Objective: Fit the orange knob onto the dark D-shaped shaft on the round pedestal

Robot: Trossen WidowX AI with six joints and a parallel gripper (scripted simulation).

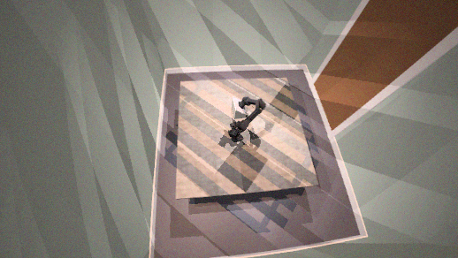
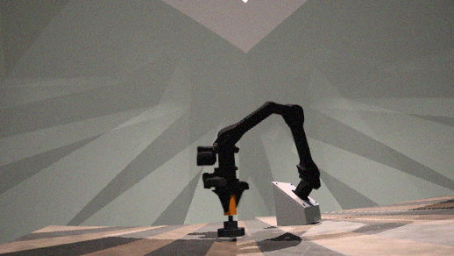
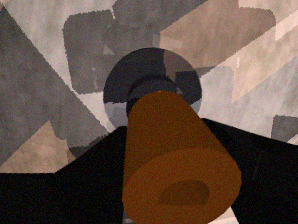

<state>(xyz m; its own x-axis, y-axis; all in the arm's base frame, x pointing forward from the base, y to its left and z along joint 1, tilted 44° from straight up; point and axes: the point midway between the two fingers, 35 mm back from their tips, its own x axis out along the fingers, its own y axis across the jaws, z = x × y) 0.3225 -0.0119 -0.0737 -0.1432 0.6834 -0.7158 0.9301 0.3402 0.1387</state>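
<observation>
Right now the orange knob is 2 cm above my gripper tip. The rest, counted from my gripper tip: dark round pedestal: 4 cm below.
</observation>
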